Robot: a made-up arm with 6 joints.
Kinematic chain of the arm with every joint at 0, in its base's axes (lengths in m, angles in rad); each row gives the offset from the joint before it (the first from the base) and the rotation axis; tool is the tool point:
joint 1: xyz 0 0 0.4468 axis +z
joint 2: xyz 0 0 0 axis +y
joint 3: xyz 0 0 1.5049 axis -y
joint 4: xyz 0 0 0 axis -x
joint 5: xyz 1.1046 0 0 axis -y
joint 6: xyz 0 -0.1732 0 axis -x
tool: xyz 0 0 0
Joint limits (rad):
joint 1: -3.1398..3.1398
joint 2: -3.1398..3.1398
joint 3: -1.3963..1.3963
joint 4: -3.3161..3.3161
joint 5: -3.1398..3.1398
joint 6: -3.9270..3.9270
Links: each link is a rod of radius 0.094 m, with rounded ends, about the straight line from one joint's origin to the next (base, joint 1, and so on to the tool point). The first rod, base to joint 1, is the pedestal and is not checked.
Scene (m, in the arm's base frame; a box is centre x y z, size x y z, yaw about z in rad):
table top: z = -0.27
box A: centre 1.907 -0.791 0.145 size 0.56 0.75 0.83 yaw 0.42
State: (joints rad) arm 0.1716 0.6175 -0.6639 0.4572 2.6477 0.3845
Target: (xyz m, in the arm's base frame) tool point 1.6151 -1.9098 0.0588
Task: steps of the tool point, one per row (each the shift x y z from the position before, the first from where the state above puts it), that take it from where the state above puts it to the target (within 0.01 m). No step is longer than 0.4 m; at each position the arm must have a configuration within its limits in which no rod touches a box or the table.
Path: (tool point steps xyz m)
1: 0.0207 -0.3556 -0.0117
2: -0.0811 -0.3577 -0.0128
3: -0.1807 -0.3305 -0.0140
4: -0.2701 -0.2765 -0.0146
5: -0.3425 -0.1994 -0.0152
6: 0.2284 -0.2207 -0.0935
7: 0.2480 -0.1588 -0.1000
8: 0.2540 -0.0918 -0.1044
9: 0.2461 -0.0236 -0.1060
10: 0.2245 0.0428 -0.1059

